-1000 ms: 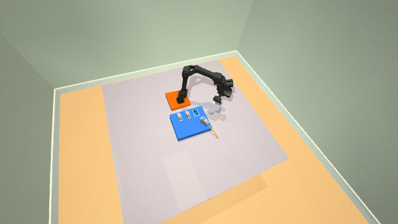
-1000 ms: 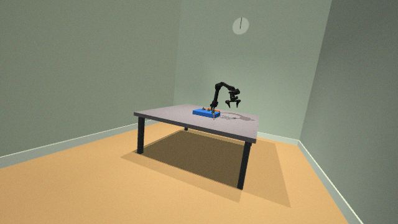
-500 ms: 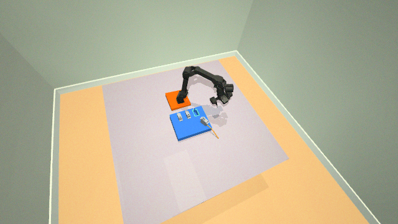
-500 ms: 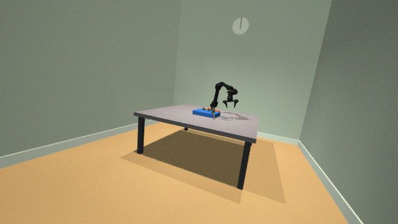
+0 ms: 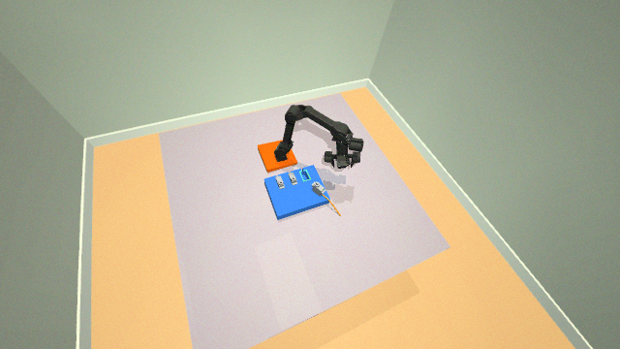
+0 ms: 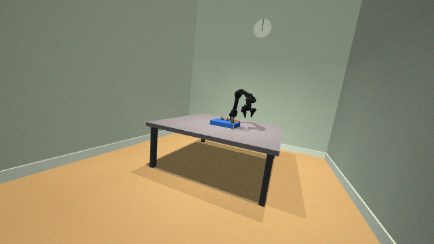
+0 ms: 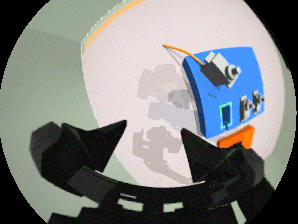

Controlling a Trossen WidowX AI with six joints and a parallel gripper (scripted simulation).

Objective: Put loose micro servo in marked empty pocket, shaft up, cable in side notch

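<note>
My gripper tip is now 270 mm to the left of the blue deck, 110 mm above it and 30 mm short of it.
</note>
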